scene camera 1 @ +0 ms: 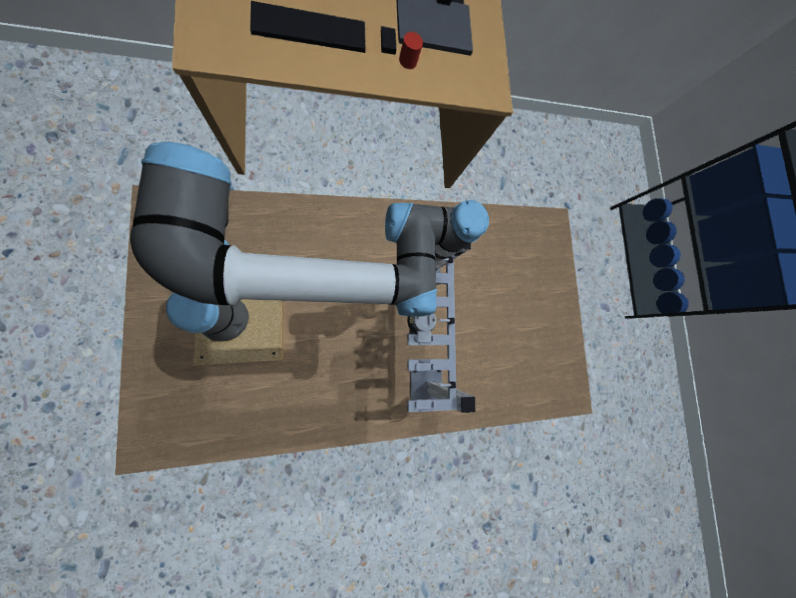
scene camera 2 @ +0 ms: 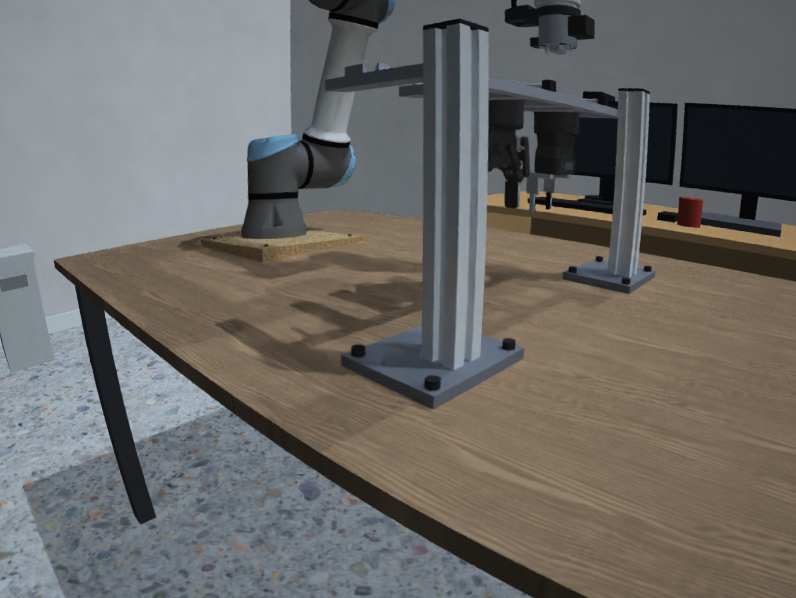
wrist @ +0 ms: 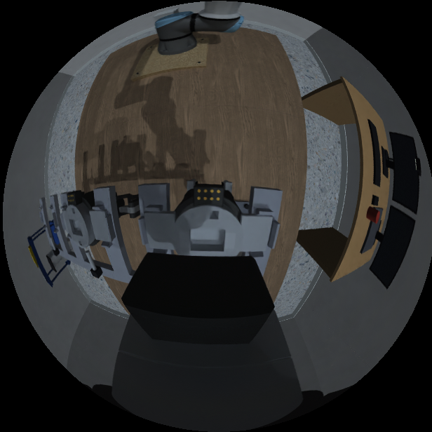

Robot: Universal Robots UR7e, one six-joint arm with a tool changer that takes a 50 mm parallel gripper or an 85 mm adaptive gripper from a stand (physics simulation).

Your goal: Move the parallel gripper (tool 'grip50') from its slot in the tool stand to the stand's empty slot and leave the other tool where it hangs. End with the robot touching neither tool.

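Frame: origin at the arm's base, x ahead, y left, z up, level; millimetres.
Seen in the pictures: hand, its tool point: (scene camera 2: 557, 46); arm's base, origin of its link: (scene camera 1: 224, 318) (scene camera 2: 274, 235).
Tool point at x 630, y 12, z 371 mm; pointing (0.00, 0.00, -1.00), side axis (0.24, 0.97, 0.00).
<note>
Pixels of each thing's middle, then the offset from my tool point to it. "spot": a spot on its surface instead. Level surfaces: height alone.
- empty slot, a spot on its surface: (scene camera 1: 429, 405) spot: 89 mm back, 404 mm right, 100 mm down
- wooden table, height of its surface: 382 mm down
- post, a spot on its surface: (scene camera 2: 629, 186) spot: 124 mm ahead, 1 mm left, 222 mm down
The robot's tool changer (scene camera 2: 557, 38) hangs above the stand with a gap beneath it and bears no tool. The parallel gripper (scene camera 2: 541, 196) (wrist: 209, 184) hangs in the stand's end slot nearest the desk; its fingers stand apart with nothing between them. In scene camera 1 it is hidden under the wrist. The adaptive gripper (scene camera 2: 508, 151) hangs in the middle slot, its round grey coupling (scene camera 1: 422, 328) (wrist: 77, 225) upward. The tool stand (scene camera 1: 451, 350) (scene camera 2: 454, 193) (wrist: 117, 235) has an empty slot (scene camera 1: 429, 405) at its other end.
The robot's forearm (scene camera 1: 308, 276) reaches over the wooden table (scene camera 1: 514, 360). The far stand post (scene camera 2: 629, 186) stands close to the hanging parallel gripper. Behind is a desk (scene camera 1: 321, 77) with monitors (scene camera 2: 740, 144) and a red cup (scene camera 1: 410, 51) (scene camera 2: 689, 212). A shelf rack (scene camera 1: 698, 257) is at the right.
</note>
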